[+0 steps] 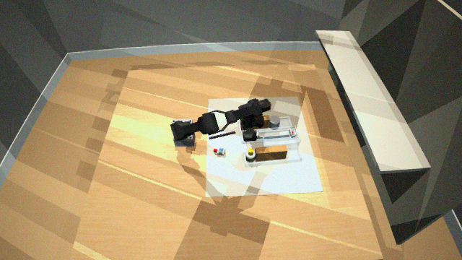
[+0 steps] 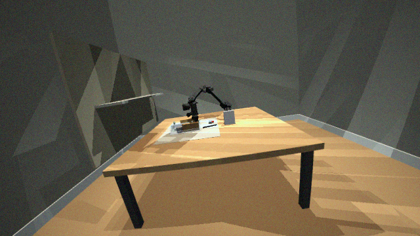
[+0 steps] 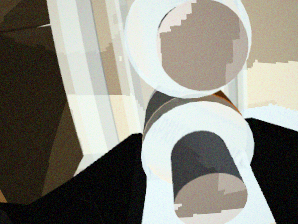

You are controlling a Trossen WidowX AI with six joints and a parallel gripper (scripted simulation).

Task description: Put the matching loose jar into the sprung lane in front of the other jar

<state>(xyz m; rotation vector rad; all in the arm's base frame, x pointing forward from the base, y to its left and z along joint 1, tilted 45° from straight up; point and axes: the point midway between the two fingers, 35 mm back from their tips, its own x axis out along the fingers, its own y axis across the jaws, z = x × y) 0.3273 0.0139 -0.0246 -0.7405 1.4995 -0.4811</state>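
My gripper tip is 6 cm short of the pale mat and 4 cm above it. From my gripper tip the other things lie so: shelf: 50 cm ahead, 4 cm to the left, 33 cm above; then sprung lane: 14 cm ahead, 2 cm below; then black rod: 13 cm behind, 2 cm to the left, 3 cm below.
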